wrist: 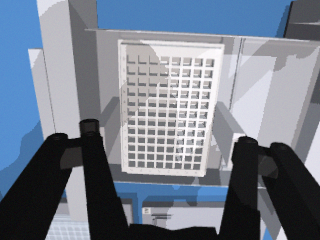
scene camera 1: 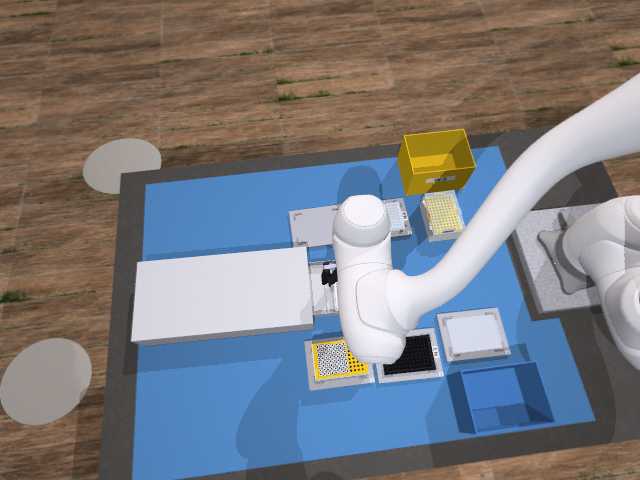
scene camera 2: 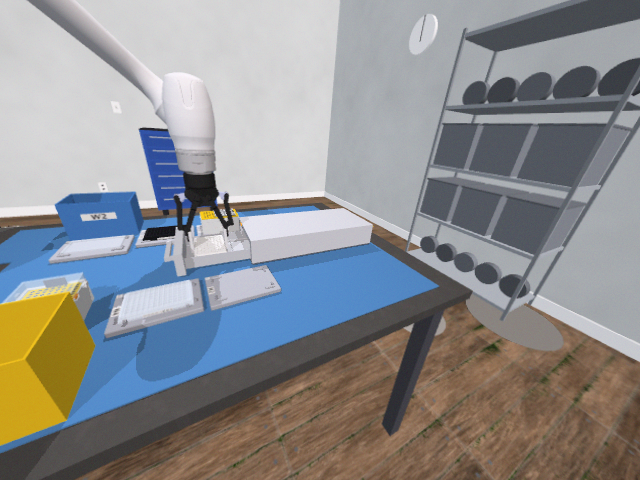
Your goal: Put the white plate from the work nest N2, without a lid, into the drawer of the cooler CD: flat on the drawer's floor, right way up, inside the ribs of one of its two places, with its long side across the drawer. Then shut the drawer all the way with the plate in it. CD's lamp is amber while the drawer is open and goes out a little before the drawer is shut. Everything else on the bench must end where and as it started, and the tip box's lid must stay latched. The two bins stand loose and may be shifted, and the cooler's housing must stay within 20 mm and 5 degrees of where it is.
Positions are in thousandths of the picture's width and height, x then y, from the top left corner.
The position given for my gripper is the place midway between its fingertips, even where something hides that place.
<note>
In view: my gripper (scene camera 2: 329,518), a cooler CD (scene camera 1: 298,624), a white plate (wrist: 498,481), a blue bin (scene camera 1: 805,820), a yellow bin (scene camera 2: 77,770), a black plate (scene camera 1: 655,745) and a white lid (scene camera 1: 743,695).
The cooler CD also shows in the wrist view (wrist: 830,860) and in scene camera 2 (scene camera 2: 427,495). The yellow bin also shows in scene camera 1 (scene camera 1: 688,336). The white lid also shows in scene camera 2 (scene camera 2: 152,509). The wrist view misses the blue bin: it is out of frame. The wrist view misses the yellow bin: it is out of frame.
</note>
